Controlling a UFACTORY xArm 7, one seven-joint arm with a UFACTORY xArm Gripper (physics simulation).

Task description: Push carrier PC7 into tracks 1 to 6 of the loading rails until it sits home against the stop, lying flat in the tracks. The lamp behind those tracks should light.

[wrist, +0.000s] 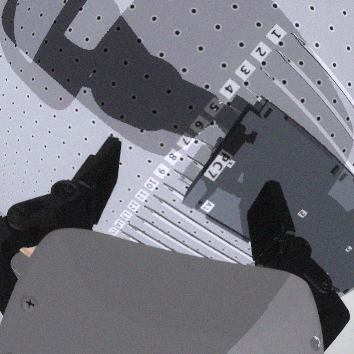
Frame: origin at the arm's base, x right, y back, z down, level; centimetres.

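Where they show: gripper, between the fingertips: [190, 178].
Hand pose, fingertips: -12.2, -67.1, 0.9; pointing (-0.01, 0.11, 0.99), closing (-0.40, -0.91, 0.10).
Note:
After its pixels a point has its place, as x, y, z.
Carrier PC7 [295, 175] @(-15.2, -76.7, 8.6), a dark grey flat tray with a white PC7 label on its end edge, lies over the loading rails [200, 229] @(-1.5, -76.1, 10.6) at the right of the wrist view. That end faces the row of number tags and covers rails from about 4 to about 9; rails 1 to 3 show beside its long edge. I cannot tell whether it lies flat in the tracks. My gripper [190, 178] @(-12.2, -67.1, 0.9) is wide open and empty. Its right finger overlaps the carrier in view; its left finger is over the perforated table, clear of the carrier. The stop and the lamp do not show.
Number tags, with tag 1 [275, 34] @(-22.9, -66.2, 10.6) at the top, run diagonally down to the left past the rail ends. The perforated table [60, 140] @(0.6, -55.4, 10.6) extends beyond them, with a dark arm shadow across it. Several higher-numbered rails lie between the fingers.

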